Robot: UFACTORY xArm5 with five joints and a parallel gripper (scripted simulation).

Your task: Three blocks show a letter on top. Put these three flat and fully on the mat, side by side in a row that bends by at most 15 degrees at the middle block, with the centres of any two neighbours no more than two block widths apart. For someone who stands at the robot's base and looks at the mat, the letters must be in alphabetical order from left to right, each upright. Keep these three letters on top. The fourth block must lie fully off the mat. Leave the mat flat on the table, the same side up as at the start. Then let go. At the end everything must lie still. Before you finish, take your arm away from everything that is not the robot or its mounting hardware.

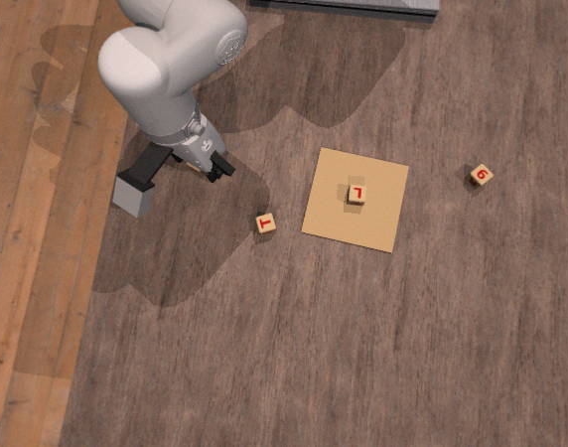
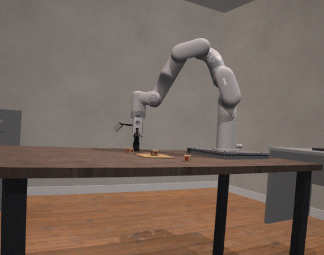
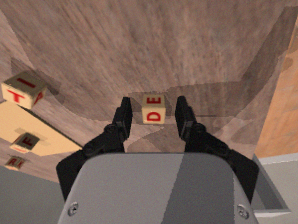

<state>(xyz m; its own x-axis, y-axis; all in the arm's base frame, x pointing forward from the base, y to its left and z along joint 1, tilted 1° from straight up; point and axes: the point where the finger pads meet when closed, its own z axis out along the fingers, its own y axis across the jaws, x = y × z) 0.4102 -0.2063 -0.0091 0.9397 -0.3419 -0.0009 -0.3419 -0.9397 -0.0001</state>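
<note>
The tan mat is 250 mm to the left of my hand, 20 mm below it and 10 mm ahead of it.
</note>
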